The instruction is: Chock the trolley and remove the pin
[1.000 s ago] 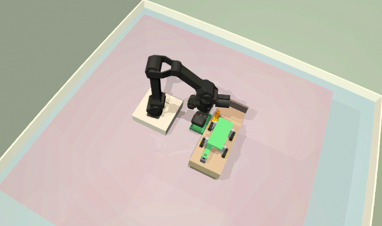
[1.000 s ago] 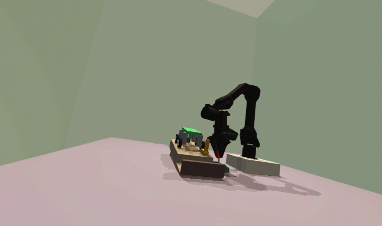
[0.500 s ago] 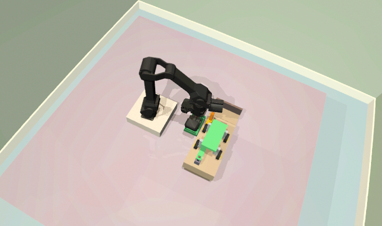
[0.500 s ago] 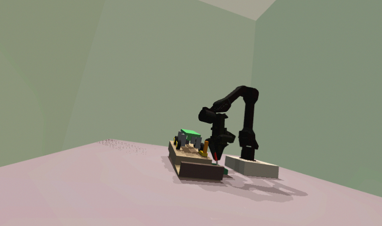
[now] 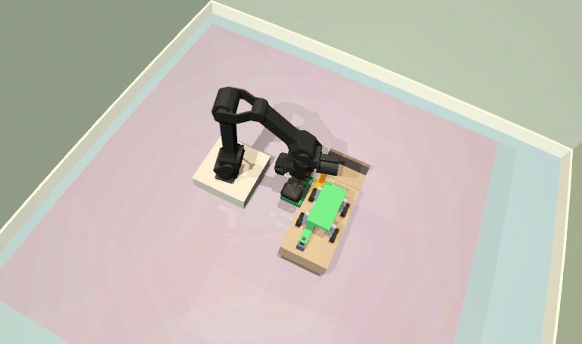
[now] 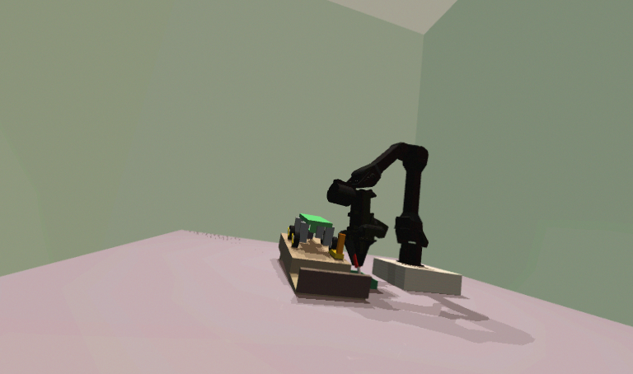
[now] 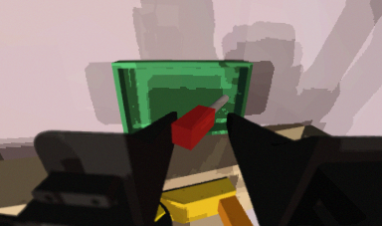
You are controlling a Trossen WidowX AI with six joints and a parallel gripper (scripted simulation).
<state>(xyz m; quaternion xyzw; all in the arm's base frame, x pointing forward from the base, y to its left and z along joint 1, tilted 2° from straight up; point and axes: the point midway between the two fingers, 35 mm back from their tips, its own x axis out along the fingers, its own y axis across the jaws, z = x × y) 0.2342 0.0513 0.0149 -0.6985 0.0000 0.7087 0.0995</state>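
My gripper tip is 1 cm to the right of the red-headed stop pin. The rest, counted from my gripper tip: green tray (1 cm to the right, 5 cm below); then yellow chock (6 cm ahead, 1 cm to the right, 4 cm above); then trolley (10 cm ahead, 11 cm to the right, 6 cm above).
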